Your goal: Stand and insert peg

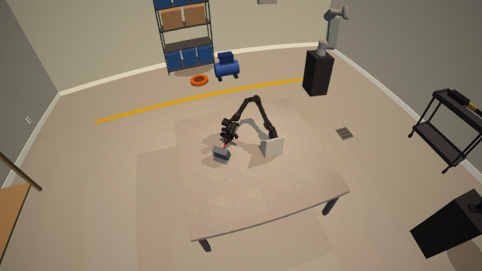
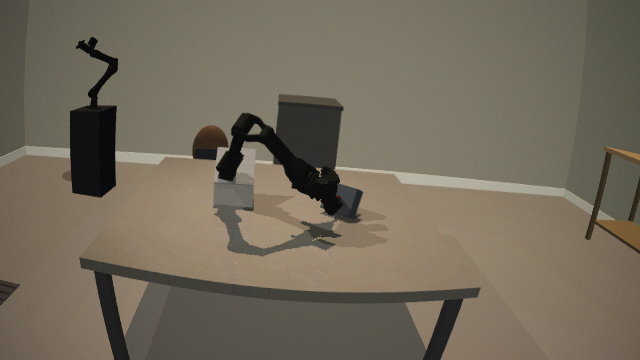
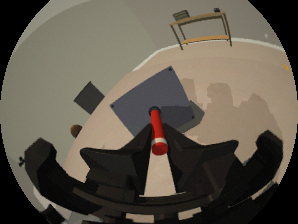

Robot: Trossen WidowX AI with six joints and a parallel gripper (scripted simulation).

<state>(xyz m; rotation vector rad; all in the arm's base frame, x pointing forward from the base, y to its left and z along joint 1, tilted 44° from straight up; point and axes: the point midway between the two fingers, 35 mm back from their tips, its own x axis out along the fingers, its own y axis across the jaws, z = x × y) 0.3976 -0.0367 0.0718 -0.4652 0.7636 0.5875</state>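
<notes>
The red peg is 10 mm behind my gripper tip, 10 mm to the right of it and 10 mm above it. From my gripper tip the other things lie so: dark sloped panel 40 mm ahead, 60 mm to the left, 30 mm below.
</notes>
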